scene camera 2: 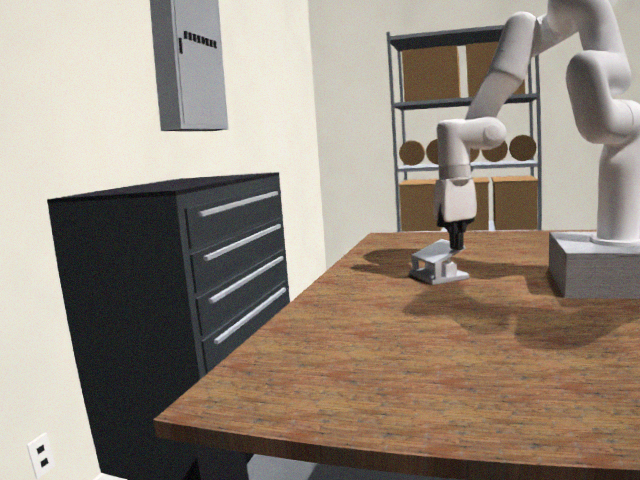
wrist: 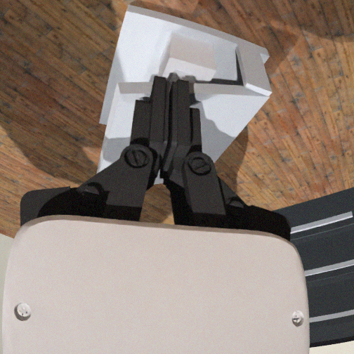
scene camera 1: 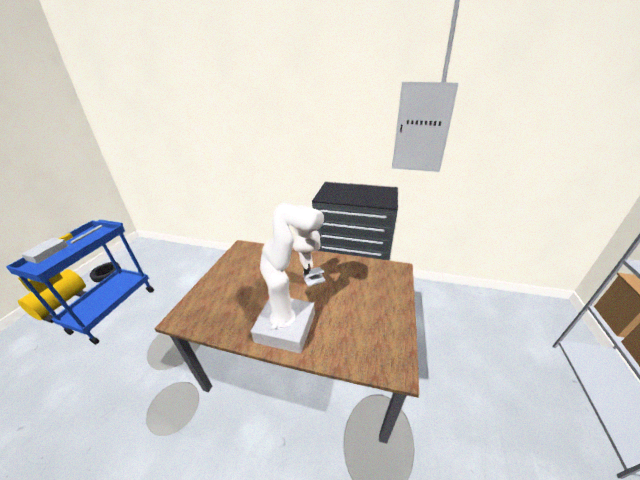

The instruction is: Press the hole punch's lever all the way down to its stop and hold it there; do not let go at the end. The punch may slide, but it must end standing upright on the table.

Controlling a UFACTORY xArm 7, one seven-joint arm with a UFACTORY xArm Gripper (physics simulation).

I see my gripper and a grey hole punch.
My gripper also shows in the wrist view.
